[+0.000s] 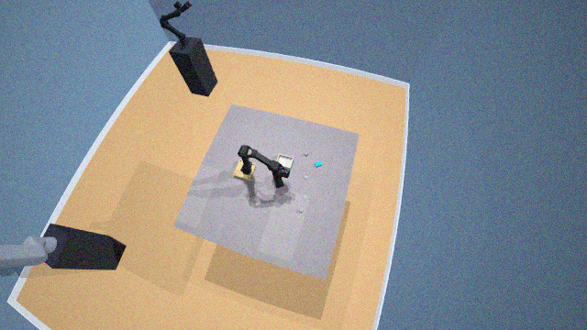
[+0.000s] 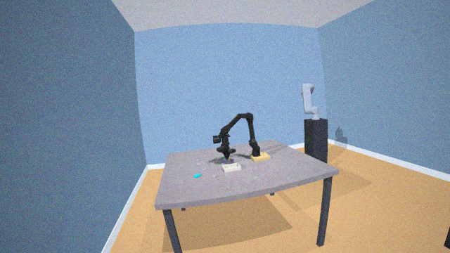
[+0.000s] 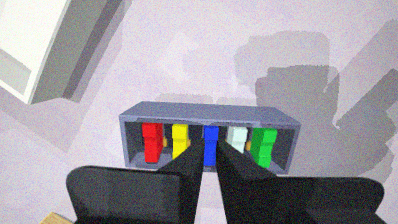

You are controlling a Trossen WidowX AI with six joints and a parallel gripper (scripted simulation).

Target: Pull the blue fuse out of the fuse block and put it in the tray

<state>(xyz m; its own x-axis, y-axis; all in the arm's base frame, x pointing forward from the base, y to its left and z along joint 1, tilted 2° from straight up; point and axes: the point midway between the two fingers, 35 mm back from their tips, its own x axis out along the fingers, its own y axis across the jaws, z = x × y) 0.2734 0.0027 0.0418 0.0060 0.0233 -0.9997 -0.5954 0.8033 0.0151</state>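
Right now the blue fuse is 10 mm below my gripper tip. From my gripper tip the other things lie so: tray: 180 mm to the left, 30 mm below.
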